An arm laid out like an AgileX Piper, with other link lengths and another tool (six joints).
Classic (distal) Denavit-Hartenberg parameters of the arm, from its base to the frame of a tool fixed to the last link. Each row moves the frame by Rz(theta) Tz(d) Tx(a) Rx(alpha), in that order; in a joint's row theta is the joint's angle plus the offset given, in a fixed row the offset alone. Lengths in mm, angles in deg.
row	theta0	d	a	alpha
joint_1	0	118.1	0	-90
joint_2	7.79	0	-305	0
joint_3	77.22	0	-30.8	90
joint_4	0	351	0	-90
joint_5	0	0	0	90
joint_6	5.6	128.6	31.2	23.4
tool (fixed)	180	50.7	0	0
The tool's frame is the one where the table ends.
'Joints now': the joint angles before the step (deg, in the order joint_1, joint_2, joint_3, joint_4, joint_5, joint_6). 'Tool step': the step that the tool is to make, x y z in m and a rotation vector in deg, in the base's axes. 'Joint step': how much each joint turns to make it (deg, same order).
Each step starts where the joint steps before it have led.
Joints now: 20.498 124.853 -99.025 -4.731 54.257 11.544
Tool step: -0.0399 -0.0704 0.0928 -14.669 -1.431 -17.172
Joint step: -1.044 -11.002 3.333 -17.863 15.699 18.518
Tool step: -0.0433 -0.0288 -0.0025 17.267 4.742 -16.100
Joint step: -8.767 -7.805 9.415 17.957 -0.783 3.342
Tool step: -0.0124 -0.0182 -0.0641 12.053 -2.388 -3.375
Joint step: -6.696 -1.686 13.230 14.113 -15.106 -8.876
